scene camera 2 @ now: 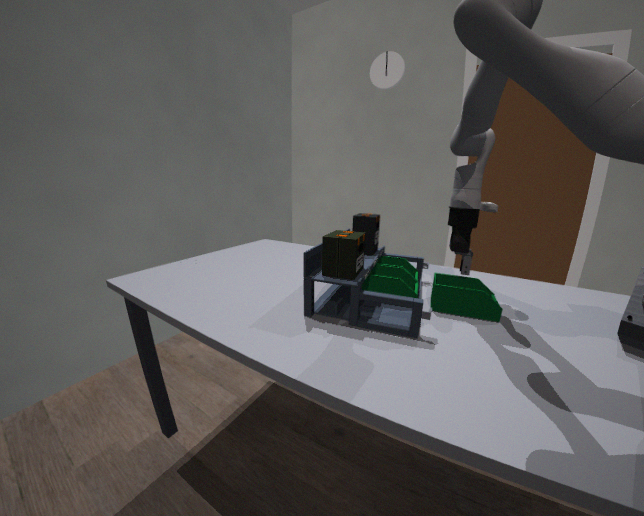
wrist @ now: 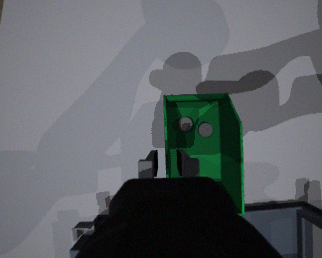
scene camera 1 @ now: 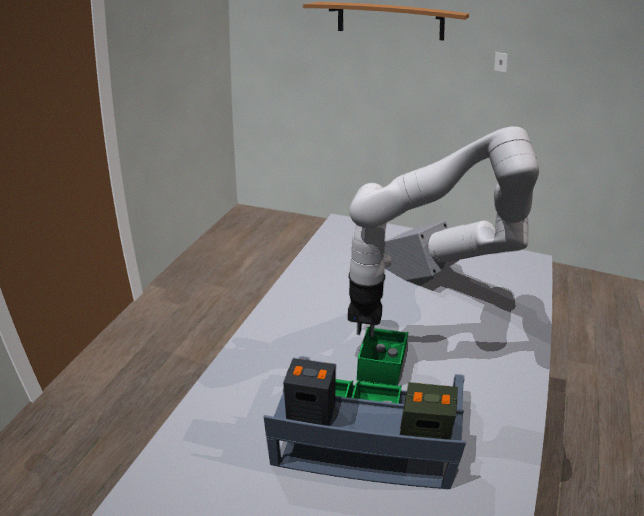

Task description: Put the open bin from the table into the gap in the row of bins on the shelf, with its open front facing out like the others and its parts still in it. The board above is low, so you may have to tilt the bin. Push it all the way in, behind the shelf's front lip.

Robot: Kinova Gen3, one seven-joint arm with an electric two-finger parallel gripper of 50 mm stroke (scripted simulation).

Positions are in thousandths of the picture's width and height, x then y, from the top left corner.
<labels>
My gripper shows in scene camera 2 (721, 530), in the wrist view (520, 614) and in scene camera 1 (568, 646). A green open bin shows in scene camera 2 (703, 575), in the wrist view (685, 603) and in scene camera 1 (591, 718). An olive box shows in scene camera 2 (532, 497) and in scene camera 1 (667, 797); in the wrist view it is out of frame.
</labels>
